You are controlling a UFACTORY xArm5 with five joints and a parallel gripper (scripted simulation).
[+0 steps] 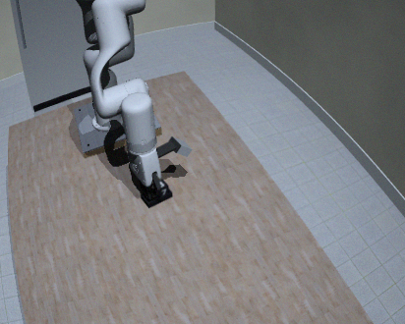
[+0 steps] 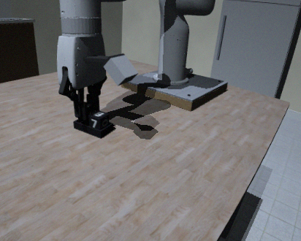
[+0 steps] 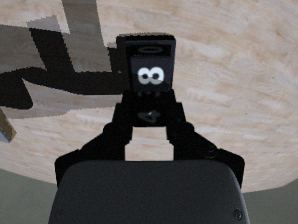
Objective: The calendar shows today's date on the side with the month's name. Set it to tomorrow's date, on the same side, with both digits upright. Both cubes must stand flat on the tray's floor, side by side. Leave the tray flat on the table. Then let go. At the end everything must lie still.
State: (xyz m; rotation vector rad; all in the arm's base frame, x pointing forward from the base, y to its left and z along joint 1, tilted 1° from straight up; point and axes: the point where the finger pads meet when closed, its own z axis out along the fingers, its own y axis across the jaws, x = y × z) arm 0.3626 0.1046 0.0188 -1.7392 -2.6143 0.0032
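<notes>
The tray is 40 mm below my hand, 20 mm to the left of it and 10 mm behind it.
</notes>
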